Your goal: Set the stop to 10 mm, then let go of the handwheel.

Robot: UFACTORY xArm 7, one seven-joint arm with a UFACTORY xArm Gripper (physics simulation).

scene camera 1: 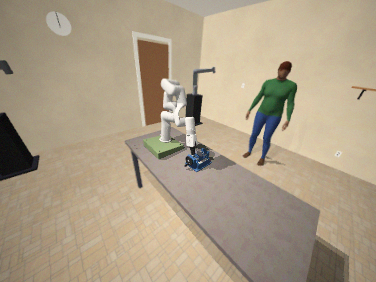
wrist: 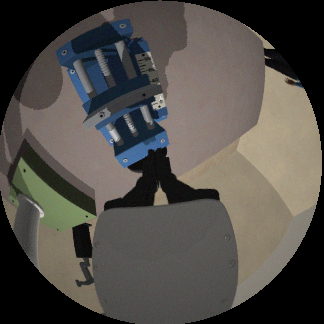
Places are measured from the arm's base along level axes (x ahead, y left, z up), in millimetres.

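Pixels of known places: gripper, fingertip midpoint: (scene camera 1: 193,154) (wrist: 156,156); arm's base, link origin: (scene camera 1: 165,139) (wrist: 30,205).
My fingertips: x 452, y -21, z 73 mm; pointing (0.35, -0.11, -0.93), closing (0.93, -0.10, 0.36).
For each thing: its top centre in the pictures, then the offset to it from my fingertips. "pt": a spot on its surface instead. Level surfaces: height alone.
- white scale, surface spot: (wrist: 147,67) pt 105 mm left, 48 mm ahead, 75 mm down
- black handwheel, surface spot: (wrist: 135,167) pt 27 mm right, 35 mm back, 28 mm down
- grey table, surface height: 131 mm down
The blue screw-driven stop device (scene camera 1: 203,161) (wrist: 94,43) stands on the table. Its grey-and-blue stop (wrist: 125,103) sits across the rods and screw, beside the white scale (wrist: 147,67). The 40 mark shows on one side of the stop; the exact reading is too small to tell. The black handwheel (scene camera 1: 189,161) (wrist: 135,167) is at the end nearest the arm's camera, mostly hidden under the end block and fingers in the wrist view. My gripper (scene camera 1: 193,152) (wrist: 156,156) is shut and empty, its tips over the end block's edge beside the handwheel.
The arm stands on a green base (scene camera 1: 162,148) (wrist: 55,200) on the grey table (scene camera 1: 240,200) (wrist: 215,85). A person (scene camera 1: 276,100) stands beyond the table. A black pedestal (scene camera 1: 194,107) with a grey arm is behind the robot.
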